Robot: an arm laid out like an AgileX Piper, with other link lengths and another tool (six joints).
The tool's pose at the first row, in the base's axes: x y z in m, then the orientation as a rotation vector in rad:
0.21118 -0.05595 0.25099 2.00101 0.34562 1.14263
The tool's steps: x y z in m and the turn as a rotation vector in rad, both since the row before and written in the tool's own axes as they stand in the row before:
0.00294 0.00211 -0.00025 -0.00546 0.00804 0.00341
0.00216 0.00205 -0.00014 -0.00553 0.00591 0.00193
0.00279 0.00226 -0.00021 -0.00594 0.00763 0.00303
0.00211 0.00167 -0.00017 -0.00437 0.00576 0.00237
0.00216 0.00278 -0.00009 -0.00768 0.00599 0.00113
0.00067 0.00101 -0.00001 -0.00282 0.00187 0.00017
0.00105 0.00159 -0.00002 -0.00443 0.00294 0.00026
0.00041 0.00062 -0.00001 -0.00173 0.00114 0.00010
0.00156 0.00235 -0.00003 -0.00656 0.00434 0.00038
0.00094 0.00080 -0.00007 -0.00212 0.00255 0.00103
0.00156 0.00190 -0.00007 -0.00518 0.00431 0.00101
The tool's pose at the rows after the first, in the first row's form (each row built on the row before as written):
0.21232 -0.05552 0.25441 1.99347 0.34298 1.15286
0.21309 -0.05555 0.25729 1.98637 0.34062 1.15994
0.21409 -0.05531 0.26074 1.97842 0.33782 1.16943
0.21482 -0.05509 0.26333 1.97253 0.33570 1.17663
0.21544 -0.05560 0.26676 1.96317 0.33273 1.18310
0.21561 -0.05586 0.26793 1.95981 0.33170 1.18498
0.21587 -0.05626 0.26977 1.95453 0.33009 1.18792
0.21597 -0.05641 0.27049 1.95247 0.32946 1.18905
0.21634 -0.05699 0.27323 1.94464 0.32707 1.19336
0.21662 -0.05691 0.27443 1.94183 0.32605 1.19649
0.21701 -0.05717 0.27684 1.93543 0.32396 1.20121

